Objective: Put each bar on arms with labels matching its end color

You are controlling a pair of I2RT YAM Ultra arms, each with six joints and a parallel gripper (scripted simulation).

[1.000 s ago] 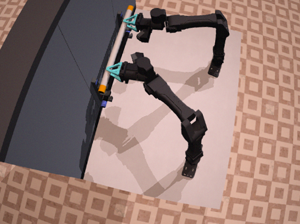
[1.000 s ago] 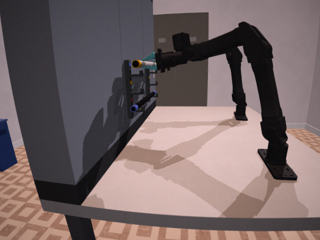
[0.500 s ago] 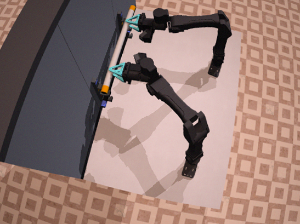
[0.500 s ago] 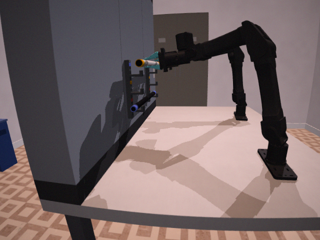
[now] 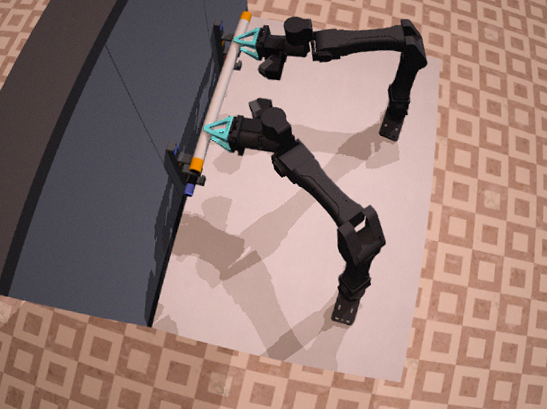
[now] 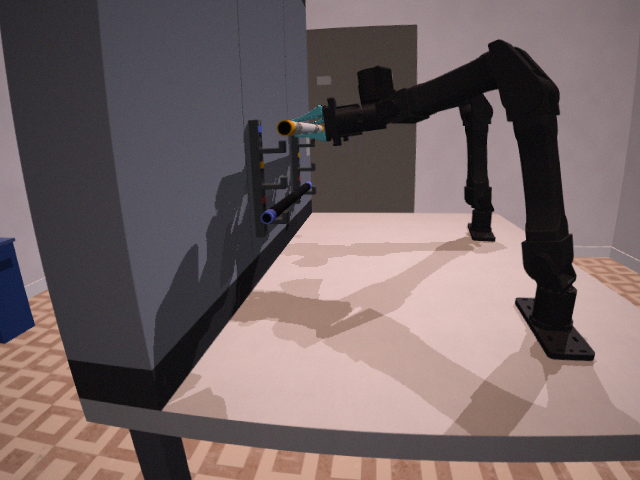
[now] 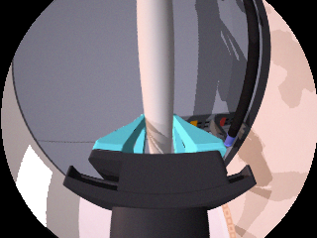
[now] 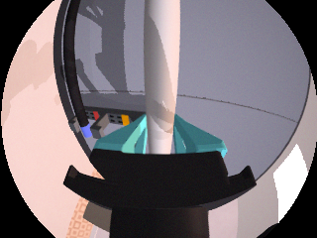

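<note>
Right now my left hand is 2 cm short of the pale metal bar and 14 cm to the left of it. From my left hand the other things lie so: dark metal bar (6 cm ahead, 13 cm to the right, 18 cm below); tall grey wall panel (16 cm ahead, 8 cm to the right, 9 cm above).
The pale metal bar lies 10 mm behind my right hand and 140 mm to the left of it. From my right hand the other things lie so: dark metal bar (30 mm ahead, 160 mm to the left, 180 mm below); tall grey wall panel (130 mm ahead, 210 mm to the left, 90 mm above).
</note>
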